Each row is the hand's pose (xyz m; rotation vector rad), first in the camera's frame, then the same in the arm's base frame.
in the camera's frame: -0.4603 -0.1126 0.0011 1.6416 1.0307 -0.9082
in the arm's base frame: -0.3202 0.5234 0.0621 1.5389 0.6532 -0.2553
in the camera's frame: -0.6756 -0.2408 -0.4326 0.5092 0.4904 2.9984
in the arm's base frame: -0.2029 0.3290 -0.3844 0.5396 -0.6704 -3.0058
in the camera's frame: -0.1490 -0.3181 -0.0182 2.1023 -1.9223 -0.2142
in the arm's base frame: -0.0360 0.3926 0.2661 -2.3665 1.8636 -0.6679
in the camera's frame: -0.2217 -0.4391 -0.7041 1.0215 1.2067 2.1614
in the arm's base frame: 0.3454 0.2251 -0.2969 0.1096 1.1229 2.2670
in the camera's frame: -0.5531 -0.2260 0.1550 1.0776 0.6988 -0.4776
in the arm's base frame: -0.4696 0.3997 0.1489 0.9580 0.1934 0.0189
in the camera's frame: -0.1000 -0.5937 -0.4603 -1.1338 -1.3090 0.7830
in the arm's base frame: 0.3137 0.1139 -0.0057 -1.4355 -1.9608 0.6663
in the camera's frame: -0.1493 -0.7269 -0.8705 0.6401 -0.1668 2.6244
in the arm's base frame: 0.5463 -0.0468 -0.3351 -0.2705 -0.1357 2.9187
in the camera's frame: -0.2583 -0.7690 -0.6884 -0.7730 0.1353 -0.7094
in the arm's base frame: 0.3565 -0.1034 -0.2481 -0.6265 -0.5732 -0.7469
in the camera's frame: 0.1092 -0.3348 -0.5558 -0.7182 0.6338 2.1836
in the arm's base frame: 0.4961 0.4083 -0.0035 -1.5241 0.3601 1.9222
